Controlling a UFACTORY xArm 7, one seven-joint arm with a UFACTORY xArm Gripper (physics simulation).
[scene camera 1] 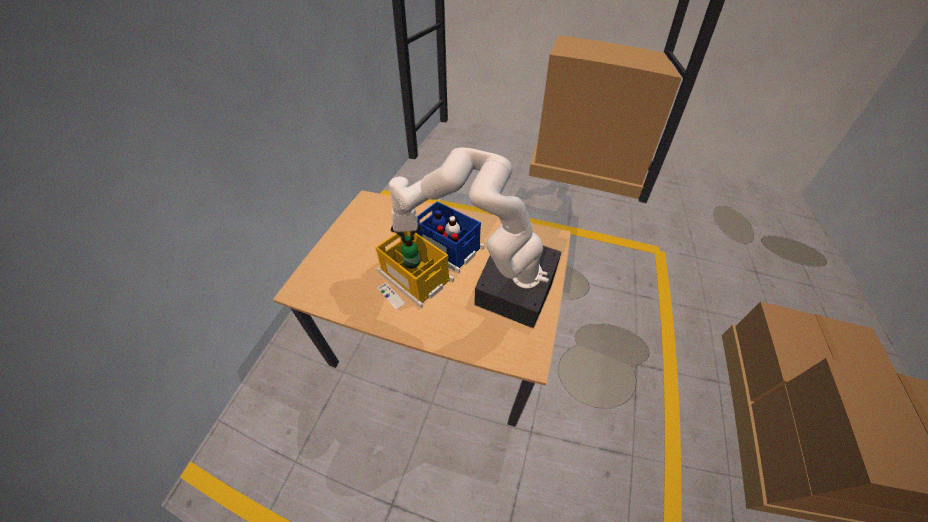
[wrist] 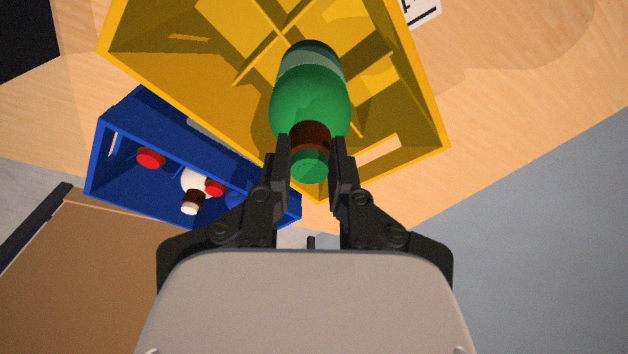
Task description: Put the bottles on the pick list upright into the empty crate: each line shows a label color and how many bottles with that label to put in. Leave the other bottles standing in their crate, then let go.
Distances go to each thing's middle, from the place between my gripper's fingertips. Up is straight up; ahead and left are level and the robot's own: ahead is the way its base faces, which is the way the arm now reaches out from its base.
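Labels:
Relative to the green bottle point(wrist: 310, 102), my gripper is 70 mm above and 10 mm to the left of it. The white bottle point(wrist: 192, 182) is 80 mm behind my hand, 290 mm to the right of it and 150 mm below it.

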